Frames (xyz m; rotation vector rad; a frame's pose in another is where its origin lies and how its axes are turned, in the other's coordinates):
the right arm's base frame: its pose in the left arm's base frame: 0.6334 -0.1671 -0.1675 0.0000 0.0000 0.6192
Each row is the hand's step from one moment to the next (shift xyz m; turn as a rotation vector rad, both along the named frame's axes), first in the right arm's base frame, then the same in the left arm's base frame.
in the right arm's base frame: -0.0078 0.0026 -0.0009 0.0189 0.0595 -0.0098
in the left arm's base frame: -0.0079 -0.0024 -0.0009 -0.0191 0.0594 -0.0098
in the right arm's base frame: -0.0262 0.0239 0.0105 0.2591 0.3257 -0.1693
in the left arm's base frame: -0.0352 0.0043 0.0105 0.0220 0.4156 -0.1693
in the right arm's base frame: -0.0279 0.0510 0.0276 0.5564 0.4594 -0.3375
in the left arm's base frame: -0.0523 0.0253 0.0276 0.1865 0.6970 -0.3375
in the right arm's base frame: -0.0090 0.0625 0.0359 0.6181 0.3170 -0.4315
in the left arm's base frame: -0.0436 0.0457 0.0359 0.3194 0.6169 -0.4315
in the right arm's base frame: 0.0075 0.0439 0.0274 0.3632 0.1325 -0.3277
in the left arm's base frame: -0.0194 0.0401 0.0274 0.2189 0.3187 -0.3277
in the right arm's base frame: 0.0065 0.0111 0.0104 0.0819 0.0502 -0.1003
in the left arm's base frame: -0.0011 0.0128 0.0104 0.0376 0.0884 -0.1003
